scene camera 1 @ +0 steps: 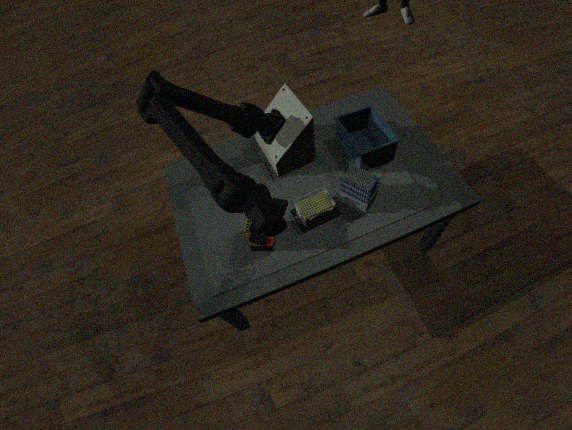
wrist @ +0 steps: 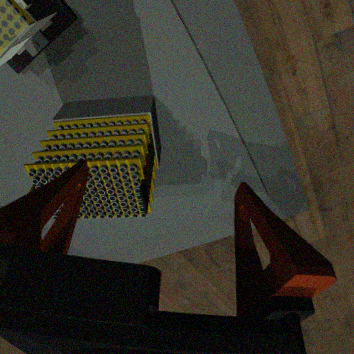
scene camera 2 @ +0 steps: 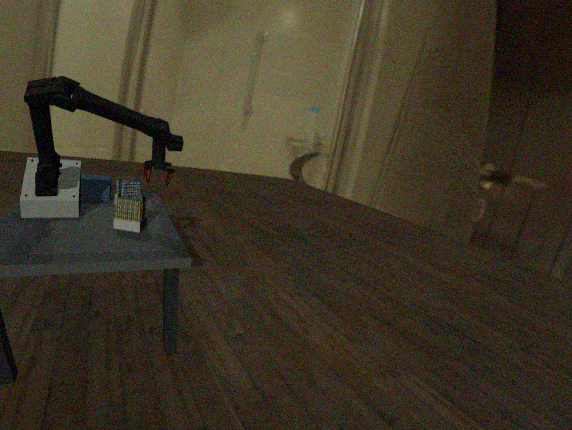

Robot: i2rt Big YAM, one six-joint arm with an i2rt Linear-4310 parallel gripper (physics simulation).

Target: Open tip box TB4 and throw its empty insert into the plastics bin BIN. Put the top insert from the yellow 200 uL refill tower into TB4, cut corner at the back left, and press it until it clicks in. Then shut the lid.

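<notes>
The yellow refill tower [scene camera 2: 128, 209] [wrist: 92, 150] stands upright on the table, several tip-filled inserts stacked on a pale base; the gripper partly covers it in scene camera 1. My gripper [scene camera 1: 262, 234] [scene camera 2: 157, 182] [wrist: 163, 177] is open and empty above table height. In the wrist view its left fingertip overlaps the tower's top insert, and its right fingertip is well to the right. The tip box [scene camera 1: 315, 204] [wrist: 14, 26] beside the tower, probably TB4, has a dark base, a yellow perforated insert and clear-walled edges; its lid position is unclear. The blue bin BIN [scene camera 1: 383, 132] [scene camera 2: 96, 188] is open-topped.
A blue tip tower [scene camera 1: 358, 186] [scene camera 2: 129, 187] stands between the tip box and the bin. The white sloped arm mount [scene camera 1: 291, 107] [scene camera 2: 50, 207] stands at the back of the table [scene camera 1: 225, 285] [scene camera 2: 75, 260]. The arm reaches over the table's left part in scene camera 1.
</notes>
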